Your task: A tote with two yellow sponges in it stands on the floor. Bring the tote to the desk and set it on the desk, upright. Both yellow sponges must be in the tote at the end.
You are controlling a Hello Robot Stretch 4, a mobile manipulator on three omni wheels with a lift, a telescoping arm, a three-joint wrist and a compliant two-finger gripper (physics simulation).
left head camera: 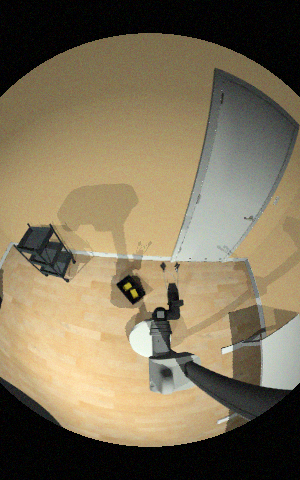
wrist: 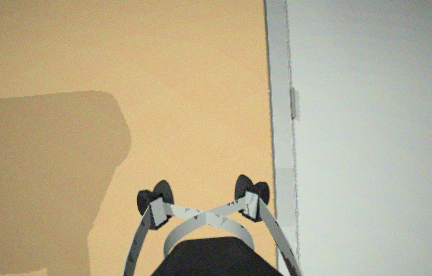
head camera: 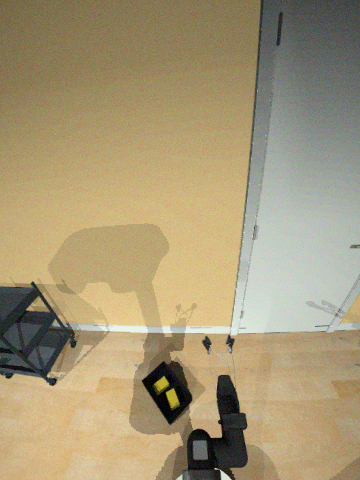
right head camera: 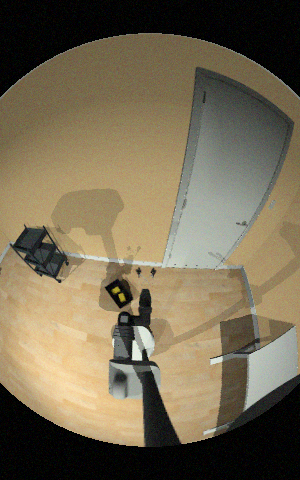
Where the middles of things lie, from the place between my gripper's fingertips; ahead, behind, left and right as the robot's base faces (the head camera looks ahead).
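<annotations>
Black tote point(head camera: 184, 396): my hand is 83 cm above it, 9 cm short of it and 30 cm to the right of it.
</annotations>
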